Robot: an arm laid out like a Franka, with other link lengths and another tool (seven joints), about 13 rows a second.
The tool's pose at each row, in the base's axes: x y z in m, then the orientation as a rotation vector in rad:
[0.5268, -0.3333, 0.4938, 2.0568, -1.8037, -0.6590]
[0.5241, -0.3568, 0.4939, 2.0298, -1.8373, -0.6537]
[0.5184, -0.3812, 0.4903, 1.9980, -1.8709, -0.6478]
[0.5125, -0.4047, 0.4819, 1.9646, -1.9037, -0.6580]
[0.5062, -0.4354, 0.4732, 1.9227, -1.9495, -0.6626]
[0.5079, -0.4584, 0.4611, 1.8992, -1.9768, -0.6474]
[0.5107, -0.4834, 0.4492, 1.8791, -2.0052, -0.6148]
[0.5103, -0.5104, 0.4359, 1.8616, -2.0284, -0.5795]
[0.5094, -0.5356, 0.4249, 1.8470, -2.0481, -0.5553]
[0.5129, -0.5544, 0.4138, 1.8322, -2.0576, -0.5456]
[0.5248, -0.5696, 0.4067, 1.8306, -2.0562, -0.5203]
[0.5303, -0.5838, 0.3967, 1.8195, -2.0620, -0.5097]
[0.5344, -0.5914, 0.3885, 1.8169, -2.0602, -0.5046]
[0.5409, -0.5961, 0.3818, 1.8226, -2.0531, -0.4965]
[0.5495, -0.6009, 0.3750, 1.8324, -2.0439, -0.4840]
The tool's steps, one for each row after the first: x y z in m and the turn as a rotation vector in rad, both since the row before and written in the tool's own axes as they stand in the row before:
[0.0229, 0.0058, 0.0000, 0.0053, -0.0060, 0.0294]
[0.0242, 0.0058, 0.0045, 0.0032, -0.0049, 0.0322]
[0.0240, 0.0026, 0.0086, -0.0028, -0.0146, 0.0301]
[0.0314, 0.0024, 0.0081, 0.0026, -0.0163, 0.0405]
[0.0239, -0.0076, 0.0070, 0.0088, 0.0005, 0.0259]
[0.0256, -0.0090, 0.0061, 0.0176, 0.0092, 0.0268]
[0.0276, -0.0076, 0.0092, 0.0174, 0.0126, 0.0238]
[0.0255, -0.0064, 0.0080, 0.0131, 0.0069, 0.0191]
[0.0185, -0.0101, 0.0067, 0.0018, 0.0043, 0.0137]
[0.0137, -0.0153, -0.0006, 0.0085, 0.0159, 0.0043]
[0.0134, -0.0111, 0.0054, 0.0020, 0.0059, 0.0104]
[0.0069, -0.0084, 0.0049, -0.0002, 0.0047, 0.0018]
[0.0037, -0.0094, 0.0026, 0.0023, 0.0072, -0.0047]
[0.0036, -0.0113, 0.0017, 0.0050, 0.0097, -0.0073]

